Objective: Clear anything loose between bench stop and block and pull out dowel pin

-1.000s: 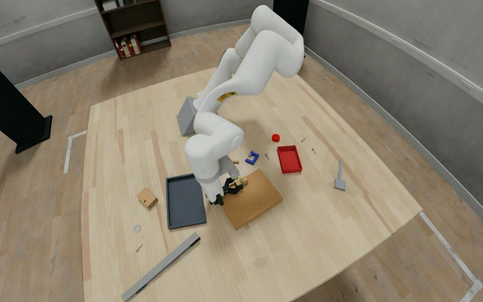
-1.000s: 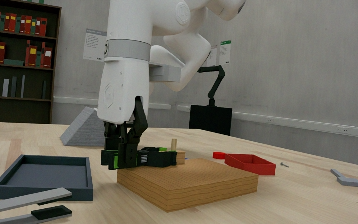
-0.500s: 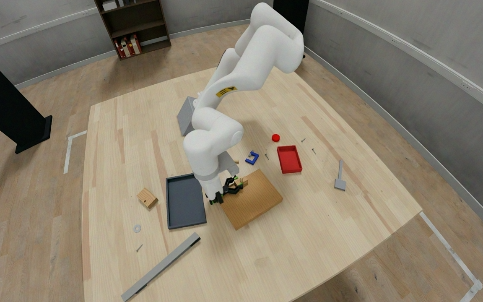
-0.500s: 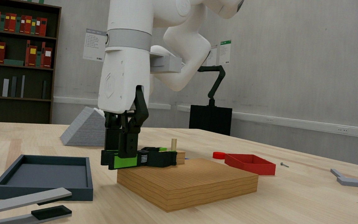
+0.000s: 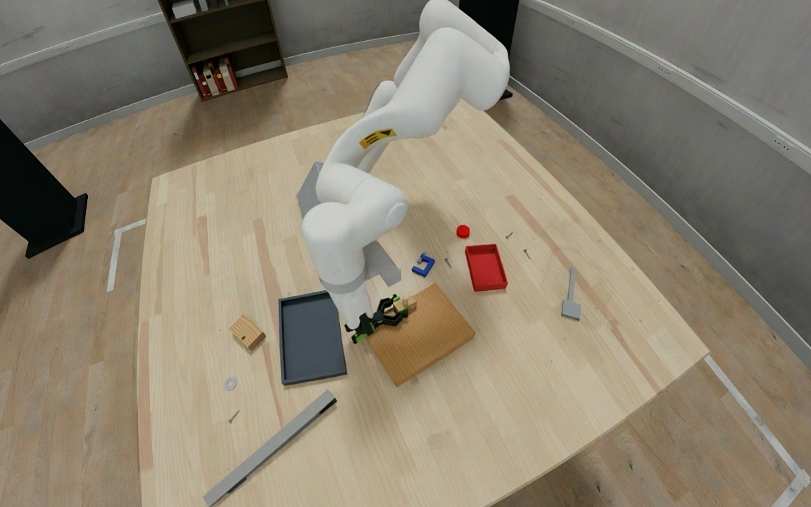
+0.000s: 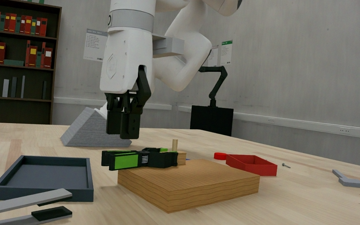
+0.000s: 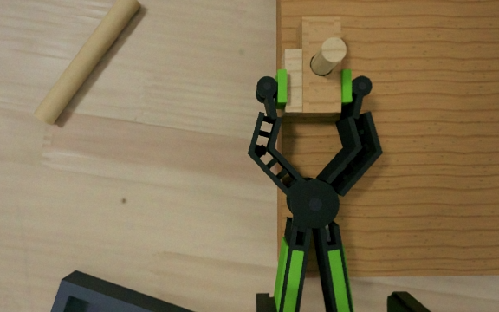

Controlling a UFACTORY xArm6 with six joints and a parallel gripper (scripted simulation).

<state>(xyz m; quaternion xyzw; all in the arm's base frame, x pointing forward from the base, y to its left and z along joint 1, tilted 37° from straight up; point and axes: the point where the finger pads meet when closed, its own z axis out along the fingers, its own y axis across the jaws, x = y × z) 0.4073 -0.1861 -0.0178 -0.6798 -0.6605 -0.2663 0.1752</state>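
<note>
Right now the dowel pin is 110 mm to the left of my hand and 50 mm below it. From my hand the other things lie so: grey tray (60 mm behind, 100 mm to the right, 100 mm below); then bench board (60 mm ahead, 100 mm to the left, 80 mm below); then small wooden block (110 mm to the left, 60 mm below).
</note>
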